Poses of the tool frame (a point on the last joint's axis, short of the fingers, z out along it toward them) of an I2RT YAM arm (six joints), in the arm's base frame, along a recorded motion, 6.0 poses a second.
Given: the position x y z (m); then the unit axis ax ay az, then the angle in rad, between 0 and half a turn.
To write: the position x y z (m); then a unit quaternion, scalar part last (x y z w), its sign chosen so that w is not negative. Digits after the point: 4 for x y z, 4 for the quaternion.
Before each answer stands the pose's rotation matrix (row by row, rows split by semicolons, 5 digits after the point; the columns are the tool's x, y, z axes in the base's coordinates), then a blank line. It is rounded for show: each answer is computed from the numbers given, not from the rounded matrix.
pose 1, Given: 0.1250 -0.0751 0.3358 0.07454 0.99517 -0.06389 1.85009
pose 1, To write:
-0.26859 0.15604 0.95053; 0.03322 0.98770 -0.15276; -0.96268 -0.00946 -0.27047

0.1250 -0.0751 0.3358 0.0595 0.7948 -0.0510 0.6018
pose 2, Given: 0.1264 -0.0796 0.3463 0.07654 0.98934 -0.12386 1.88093
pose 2, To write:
-0.29754 0.21679 0.92977; -0.01912 0.97233 -0.23283; -0.95452 -0.08705 -0.28516

0.1264 -0.0796 0.3463 0.0618 0.7992 -0.1001 0.5894
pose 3, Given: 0.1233 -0.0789 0.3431 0.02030 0.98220 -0.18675 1.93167
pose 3, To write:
-0.35253 0.20170 0.91380; -0.14774 0.95225 -0.26718; -0.92406 -0.22920 -0.30590

0.1233 -0.0789 0.3431 0.0167 0.8079 -0.1536 0.5687
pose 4, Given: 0.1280 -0.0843 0.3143 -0.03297 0.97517 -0.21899 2.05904
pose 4, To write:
-0.46748 0.14617 0.87184; -0.24064 0.92795 -0.28461; -0.85062 -0.34284 -0.39862

0.1280 -0.0843 0.3143 -0.0283 0.8358 -0.1877 0.5152
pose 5, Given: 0.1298 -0.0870 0.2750 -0.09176 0.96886 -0.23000 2.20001
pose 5, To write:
-0.57513 0.04473 0.81684; -0.32717 0.90259 -0.27979; -0.74979 -0.42816 -0.50448

0.1298 -0.0870 0.2750 -0.0818 0.8635 -0.2050 0.4536
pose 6, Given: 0.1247 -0.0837 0.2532 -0.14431 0.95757 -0.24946 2.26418
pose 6, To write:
-0.60501 -0.03465 0.79547; -0.41837 0.86386 -0.28057; -0.67745 -0.50254 -0.53714

0.1247 -0.0837 0.2532 -0.1306 0.8669 -0.2258 0.4248
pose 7, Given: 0.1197 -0.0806 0.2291 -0.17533 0.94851 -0.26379 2.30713
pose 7, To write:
-0.62019 -0.08254 0.78010; -0.47344 0.83230 -0.28833; -0.62547 -0.54815 -0.55526

0.1197 -0.0806 0.2291 -0.1603 0.8671 -0.2412 0.4052
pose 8, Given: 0.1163 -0.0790 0.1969 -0.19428 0.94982 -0.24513 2.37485
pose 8, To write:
-0.65525 -0.14736 0.74090; -0.48750 0.83171 -0.26572; -0.57706 -0.53530 -0.61681

0.1163 -0.0790 0.1969 -0.1802 0.8809 -0.2273 0.3740
